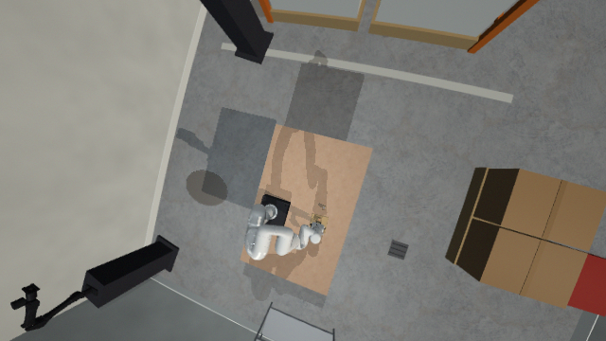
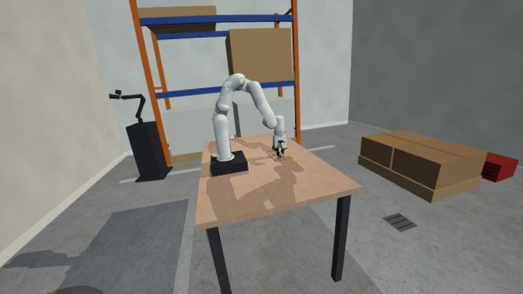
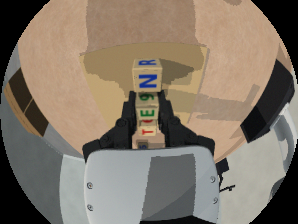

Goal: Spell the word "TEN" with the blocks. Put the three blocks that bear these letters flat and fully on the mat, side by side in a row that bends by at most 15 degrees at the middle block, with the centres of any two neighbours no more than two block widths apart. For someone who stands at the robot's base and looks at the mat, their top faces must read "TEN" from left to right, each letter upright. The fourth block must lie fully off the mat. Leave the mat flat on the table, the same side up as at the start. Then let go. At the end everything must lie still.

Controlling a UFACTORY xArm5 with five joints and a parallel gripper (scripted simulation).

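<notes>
Right now the tan mat is 2 cm below my hand.
</notes>
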